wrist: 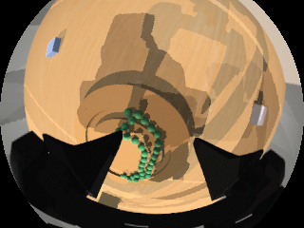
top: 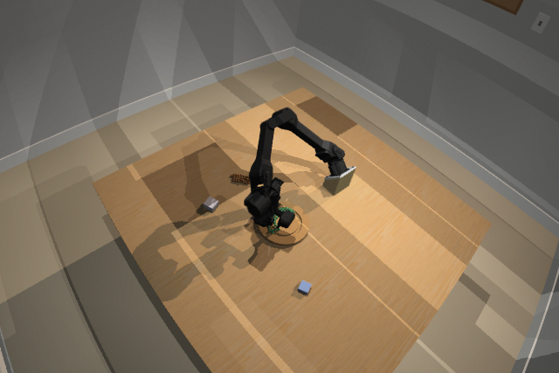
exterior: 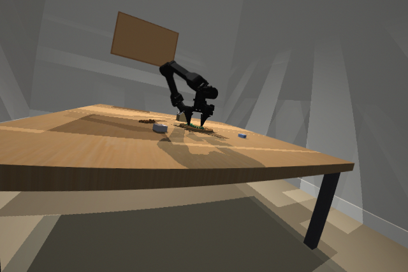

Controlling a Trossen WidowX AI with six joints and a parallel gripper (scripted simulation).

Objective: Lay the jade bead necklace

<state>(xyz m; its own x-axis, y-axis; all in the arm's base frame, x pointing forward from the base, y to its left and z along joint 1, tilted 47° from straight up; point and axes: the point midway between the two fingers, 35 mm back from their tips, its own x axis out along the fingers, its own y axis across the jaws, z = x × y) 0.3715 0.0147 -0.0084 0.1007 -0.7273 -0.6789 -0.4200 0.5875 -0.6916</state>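
Right now my gripper tip is 60 mm past the round wooden bead board, 30 mm to the right of it and 10 mm above it. Also, from my gripper tip: blue block 30 mm ahead, 290 mm to the left, 10 mm below; pale grey block 140 mm ahead, 190 mm to the right, 10 mm below.
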